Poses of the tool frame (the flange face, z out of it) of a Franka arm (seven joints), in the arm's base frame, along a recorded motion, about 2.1 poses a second.
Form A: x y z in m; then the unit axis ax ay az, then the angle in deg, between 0 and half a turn.
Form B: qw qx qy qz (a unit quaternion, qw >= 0); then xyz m. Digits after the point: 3 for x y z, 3 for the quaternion.
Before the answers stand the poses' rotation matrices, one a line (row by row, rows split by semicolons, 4 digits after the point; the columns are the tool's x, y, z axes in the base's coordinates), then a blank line. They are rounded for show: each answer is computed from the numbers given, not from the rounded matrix.
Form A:
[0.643 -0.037 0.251 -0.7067 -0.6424 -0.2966 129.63]
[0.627 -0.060 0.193 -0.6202 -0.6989 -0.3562 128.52]
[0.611 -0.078 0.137 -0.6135 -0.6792 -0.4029 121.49]
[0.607 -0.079 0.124 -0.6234 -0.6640 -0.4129 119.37]
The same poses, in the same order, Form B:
0.1801 0.9719 -0.1515; 0.5151 0.0380 0.8563; 0.8380 -0.2322 -0.4938
0.0014 0.9821 -0.1883; 0.4247 0.1699 0.8892; 0.9053 -0.0812 -0.4169
0.0506 0.9779 -0.2029; 0.2908 0.1799 0.9397; 0.9555 -0.1066 -0.2752
0.0888 0.9768 -0.1950; 0.2571 0.1667 0.9519; 0.9623 -0.1346 -0.2363

[0.426 -0.639 -0.581 -0.268 0.643 -0.037 0.251]
[0.434 -0.559 -0.630 -0.321 0.627 -0.060 0.193]
[0.489 -0.535 -0.593 -0.352 0.611 -0.078 0.137]
[0.505 -0.538 -0.573 -0.356 0.607 -0.079 0.124]

